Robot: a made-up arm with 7 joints. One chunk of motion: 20 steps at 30 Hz.
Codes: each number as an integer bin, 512 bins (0 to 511) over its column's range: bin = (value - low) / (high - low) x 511, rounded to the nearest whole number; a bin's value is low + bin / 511 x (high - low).
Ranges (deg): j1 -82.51..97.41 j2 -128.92..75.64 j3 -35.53..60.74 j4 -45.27..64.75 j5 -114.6..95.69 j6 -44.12..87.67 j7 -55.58..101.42
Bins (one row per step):
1: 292 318 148 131 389 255 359
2: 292 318 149 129 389 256 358
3: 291 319 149 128 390 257 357
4: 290 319 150 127 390 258 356
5: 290 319 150 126 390 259 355
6: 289 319 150 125 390 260 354
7: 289 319 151 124 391 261 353
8: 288 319 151 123 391 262 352
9: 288 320 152 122 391 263 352
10: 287 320 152 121 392 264 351
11: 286 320 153 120 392 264 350
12: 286 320 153 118 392 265 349
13: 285 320 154 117 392 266 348
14: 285 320 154 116 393 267 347
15: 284 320 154 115 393 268 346
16: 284 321 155 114 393 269 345
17: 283 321 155 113 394 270 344
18: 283 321 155 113 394 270 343
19: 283 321 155 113 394 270 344
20: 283 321 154 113 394 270 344
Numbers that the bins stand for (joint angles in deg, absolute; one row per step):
1: 20.30 -1.62 -7.65 -17.07 45.48 21.65 54.72
2: 20.30 -1.62 -7.46 -17.50 45.48 21.90 54.41
3: 19.95 -1.22 -7.46 -17.71 45.90 22.16 54.10
4: 19.60 -1.22 -7.27 -17.93 45.90 22.42 53.80
5: 19.60 -1.22 -7.27 -18.14 45.90 22.68 53.49
6: 19.25 -1.22 -7.27 -18.36 45.90 22.94 53.18
7: 19.25 -1.22 -7.08 -18.57 46.31 23.19 52.88
8: 18.89 -1.22 -7.08 -18.79 46.31 23.45 52.57
9: 18.89 -0.82 -6.89 -19.00 46.31 23.71 52.57
10: 18.54 -0.82 -6.89 -19.22 46.72 23.97 52.26
11: 18.19 -0.82 -6.71 -19.43 46.72 23.97 51.95
12: 18.19 -0.82 -6.71 -19.86 46.72 24.23 51.65
13: 17.84 -0.82 -6.52 -20.08 46.72 24.48 51.34
14: 17.84 -0.82 -6.52 -20.29 47.13 24.74 51.03
15: 17.48 -0.82 -6.52 -20.51 47.13 25.00 50.73
16: 17.48 -0.42 -6.33 -20.73 47.13 25.26 50.42
17: 17.13 -0.42 -6.33 -20.94 47.54 25.51 50.11
18: 17.13 -0.42 -6.33 -20.94 47.54 25.51 49.80
19: 17.13 -0.42 -6.33 -20.94 47.54 25.51 50.11
20: 17.13 -0.42 -6.52 -20.94 47.54 25.51 50.11

